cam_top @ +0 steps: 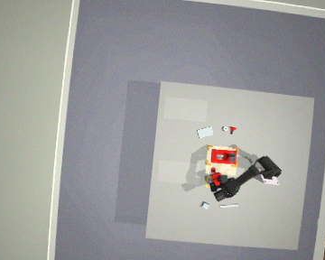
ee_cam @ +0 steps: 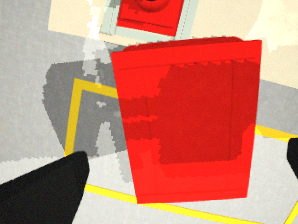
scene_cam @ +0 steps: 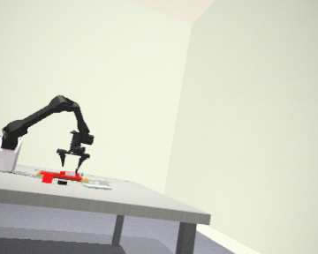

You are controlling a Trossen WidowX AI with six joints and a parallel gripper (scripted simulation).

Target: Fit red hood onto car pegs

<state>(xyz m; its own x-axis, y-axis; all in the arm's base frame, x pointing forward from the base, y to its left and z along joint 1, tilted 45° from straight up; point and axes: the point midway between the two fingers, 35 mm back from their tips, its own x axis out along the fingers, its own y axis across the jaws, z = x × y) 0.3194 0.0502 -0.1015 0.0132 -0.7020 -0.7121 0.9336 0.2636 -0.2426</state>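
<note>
My gripper tip is 3 cm above the red hood. The rest, counted from my gripper tip: small pale cube: 6 cm ahead, 23 cm to the left, 4 cm below; pale plate: 14 cm ahead, 36 cm to the right, 5 cm below; thin bar: 13 cm behind, 21 cm to the left, 5 cm below.
</note>
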